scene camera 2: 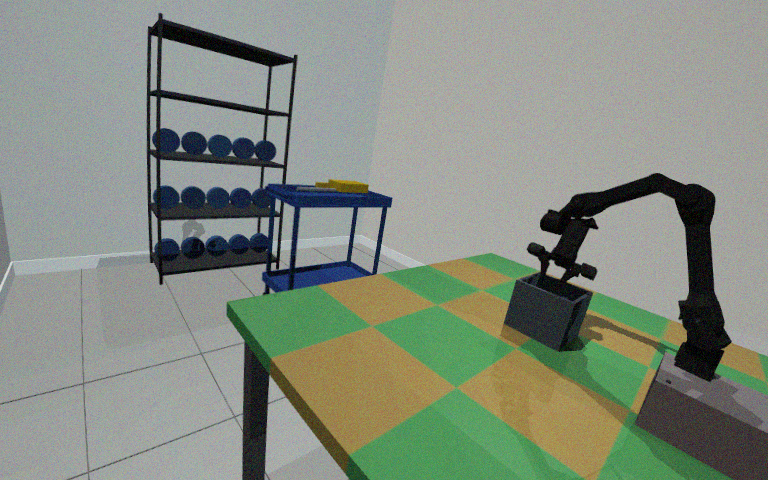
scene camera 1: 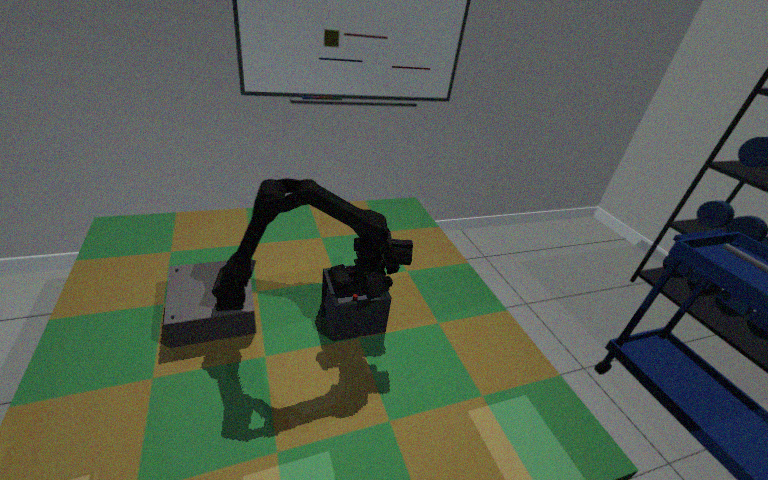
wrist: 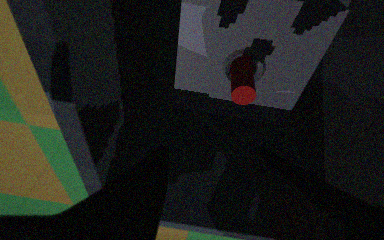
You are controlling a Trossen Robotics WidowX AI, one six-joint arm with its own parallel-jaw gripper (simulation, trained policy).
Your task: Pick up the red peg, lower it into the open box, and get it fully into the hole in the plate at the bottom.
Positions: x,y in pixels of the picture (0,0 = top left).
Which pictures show the dark box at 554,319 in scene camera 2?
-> Scene camera 2, scene camera 1 and the wrist view: all of them.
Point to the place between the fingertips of the gripper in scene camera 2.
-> At 547,287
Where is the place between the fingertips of the gripper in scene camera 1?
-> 360,283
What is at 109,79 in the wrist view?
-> A dark box.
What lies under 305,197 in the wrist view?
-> The gripper.
